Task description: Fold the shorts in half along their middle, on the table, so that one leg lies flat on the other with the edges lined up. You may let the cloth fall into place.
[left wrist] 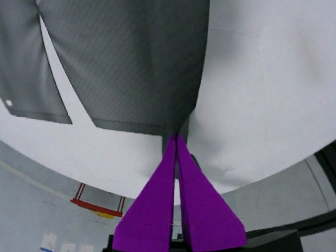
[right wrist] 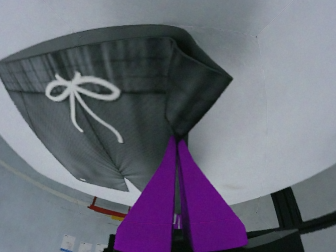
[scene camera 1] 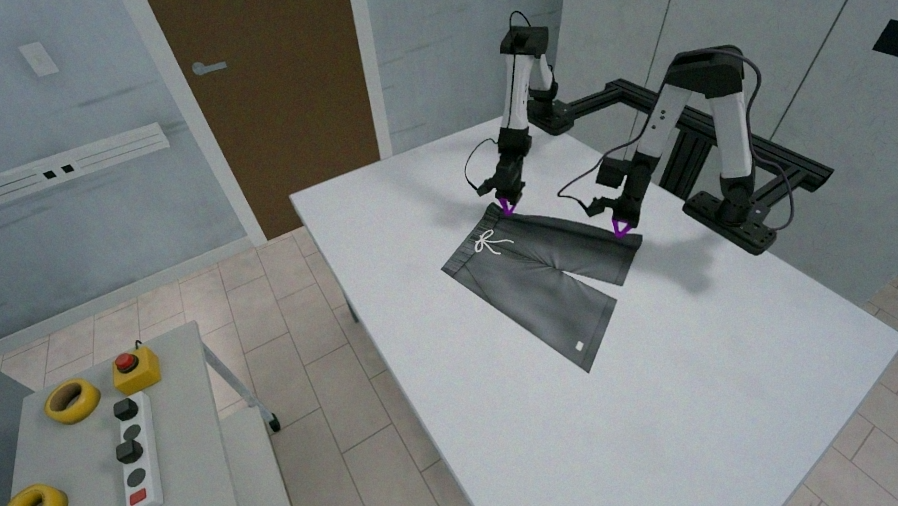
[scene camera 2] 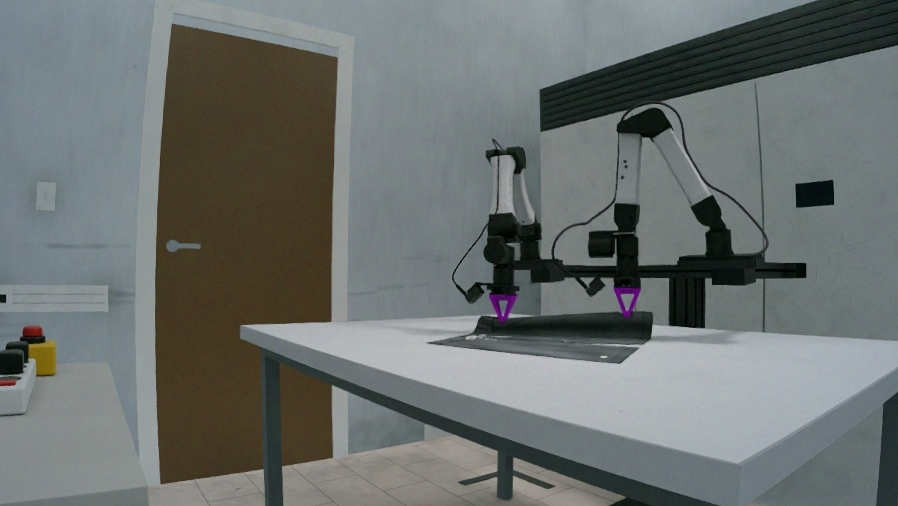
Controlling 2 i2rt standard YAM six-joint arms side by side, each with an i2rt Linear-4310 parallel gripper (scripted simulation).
Labels:
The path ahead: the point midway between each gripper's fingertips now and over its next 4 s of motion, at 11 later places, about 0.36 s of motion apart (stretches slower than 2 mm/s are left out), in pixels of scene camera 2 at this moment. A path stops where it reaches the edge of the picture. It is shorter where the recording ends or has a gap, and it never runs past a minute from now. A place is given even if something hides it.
The left gripper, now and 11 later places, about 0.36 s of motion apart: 626, 317; 625, 308; 623, 299; 623, 294; 619, 282; 619, 277; 615, 266; 614, 263; 613, 264; 611, 267; 610, 277; 608, 280
The right gripper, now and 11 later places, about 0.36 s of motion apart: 502, 322; 499, 314; 498, 311; 497, 310; 493, 303; 492, 299; 488, 291; 486, 288; 485, 290; 483, 293; 480, 297; 477, 306

